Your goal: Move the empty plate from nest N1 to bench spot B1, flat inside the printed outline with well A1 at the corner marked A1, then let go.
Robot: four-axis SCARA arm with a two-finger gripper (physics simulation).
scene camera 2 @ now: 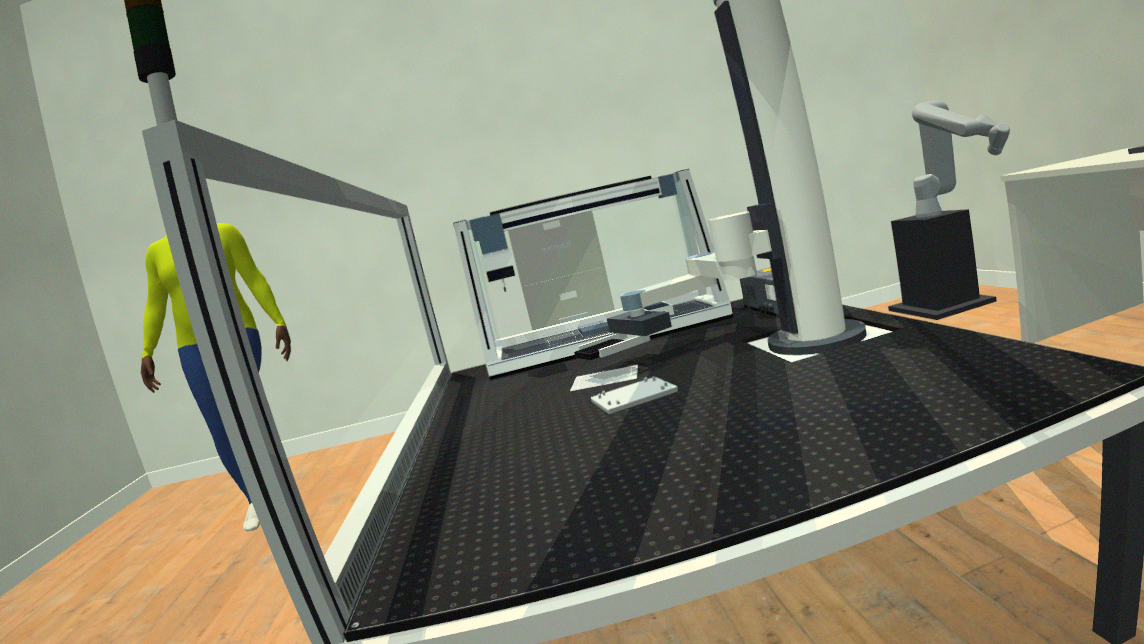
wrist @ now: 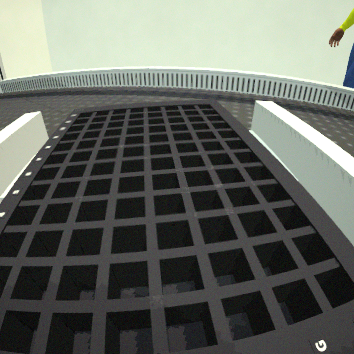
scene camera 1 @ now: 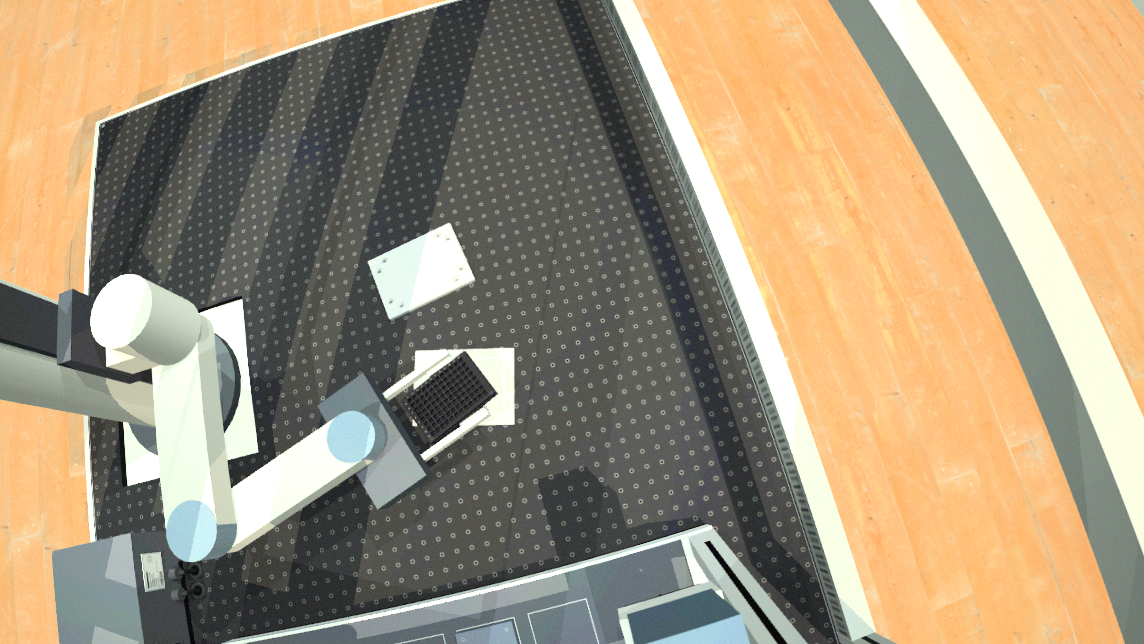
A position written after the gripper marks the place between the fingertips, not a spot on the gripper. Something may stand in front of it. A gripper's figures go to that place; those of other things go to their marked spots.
Labels:
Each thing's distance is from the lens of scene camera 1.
gripper [scene camera 1: 467,382]: 0.88 m
plate [scene camera 1: 438,405]: 0.88 m
white rectangle [scene camera 1: 497,365]: 0.95 m

